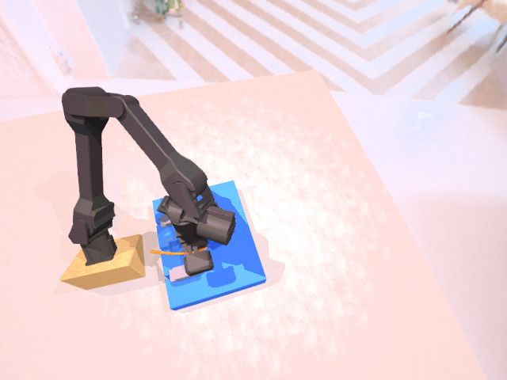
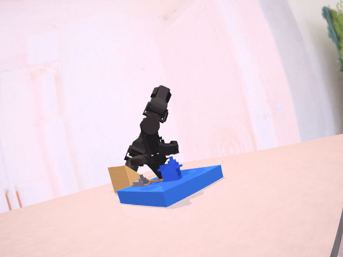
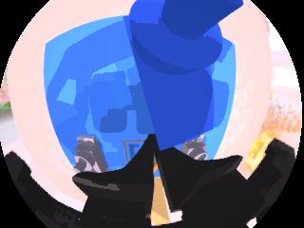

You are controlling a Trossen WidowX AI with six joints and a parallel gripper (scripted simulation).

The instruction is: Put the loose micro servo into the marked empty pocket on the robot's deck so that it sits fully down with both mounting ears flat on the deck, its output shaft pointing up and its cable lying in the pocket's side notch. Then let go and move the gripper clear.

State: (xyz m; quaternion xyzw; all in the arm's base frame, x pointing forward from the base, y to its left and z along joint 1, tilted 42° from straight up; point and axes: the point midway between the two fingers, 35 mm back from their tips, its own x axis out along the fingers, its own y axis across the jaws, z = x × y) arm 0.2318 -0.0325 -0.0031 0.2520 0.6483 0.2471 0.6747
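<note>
Right now the blue deck is 70 mm ahead of my gripper tip, 20 mm to the left of it and 30 mm below it.
</note>
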